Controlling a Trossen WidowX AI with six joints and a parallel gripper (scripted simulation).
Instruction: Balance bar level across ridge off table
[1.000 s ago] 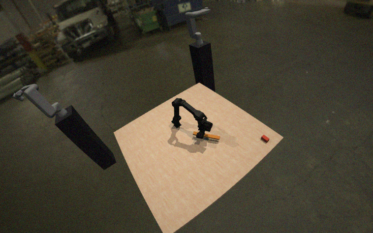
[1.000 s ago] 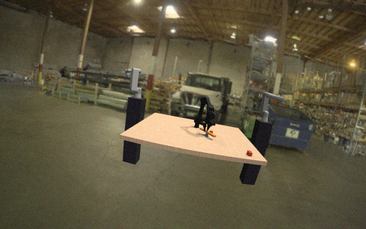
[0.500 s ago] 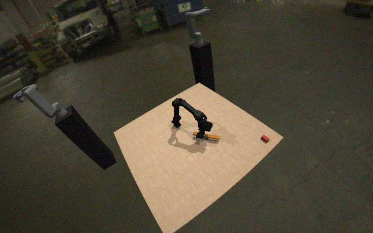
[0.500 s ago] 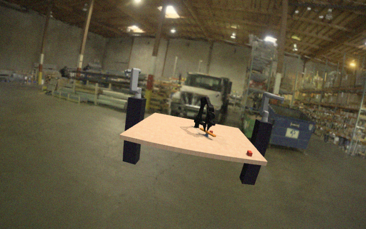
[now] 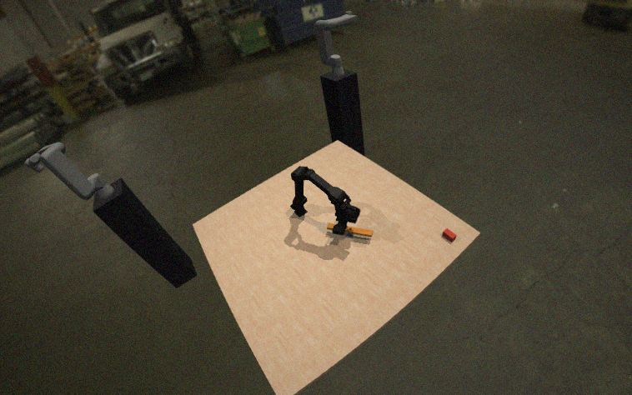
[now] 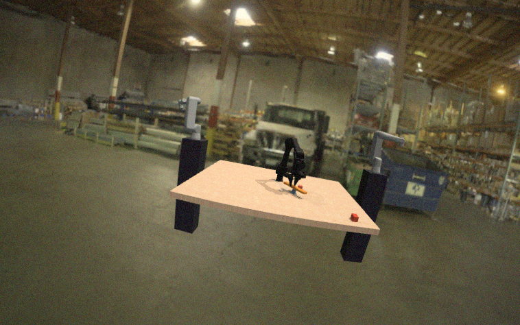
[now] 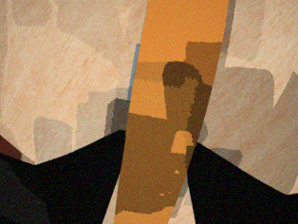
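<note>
The orange bar lies 20 mm ahead of my gripper tip and 20 mm to the left of it. The rest, counted from my gripper tip: red block 410 mm ahead, 400 mm to the left, 30 mm below; then red cube 140 mm behind, 70 mm to the left, 30 mm below.
</note>
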